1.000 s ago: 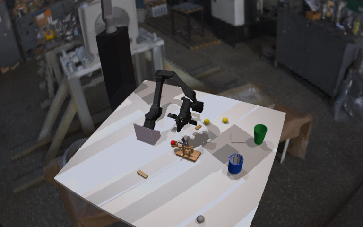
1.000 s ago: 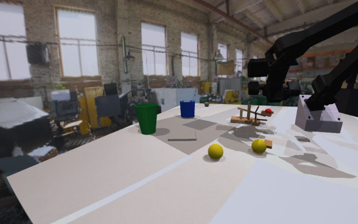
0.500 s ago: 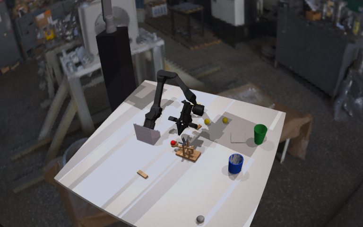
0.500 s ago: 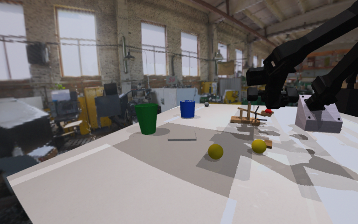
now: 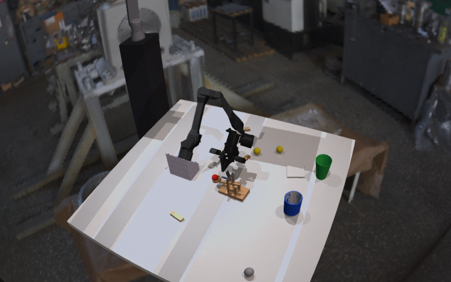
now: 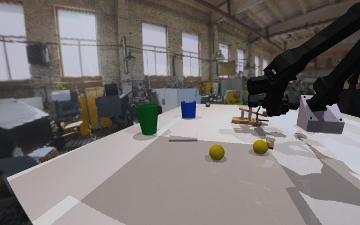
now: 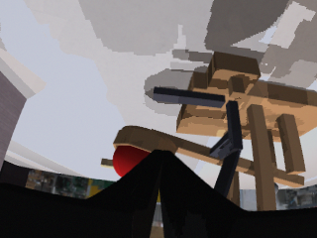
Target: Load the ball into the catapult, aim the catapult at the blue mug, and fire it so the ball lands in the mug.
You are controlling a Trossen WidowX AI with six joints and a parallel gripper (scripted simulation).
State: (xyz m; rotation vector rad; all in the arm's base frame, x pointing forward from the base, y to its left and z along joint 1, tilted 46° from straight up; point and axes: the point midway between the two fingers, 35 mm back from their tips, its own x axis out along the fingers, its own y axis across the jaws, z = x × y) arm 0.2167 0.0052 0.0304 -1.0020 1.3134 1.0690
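Now: gripper tip 40 mm to the left of the red ball, 30 mm past it and 10 mm above it. The rest, counted from my gripper tip: wooden catapult: 50 mm ahead, 30 mm to the right, 20 mm below; flat white tile: 360 mm ahead, 170 mm to the left, 70 mm below; blue mug: 400 mm ahead, 120 mm to the right, 40 mm below.
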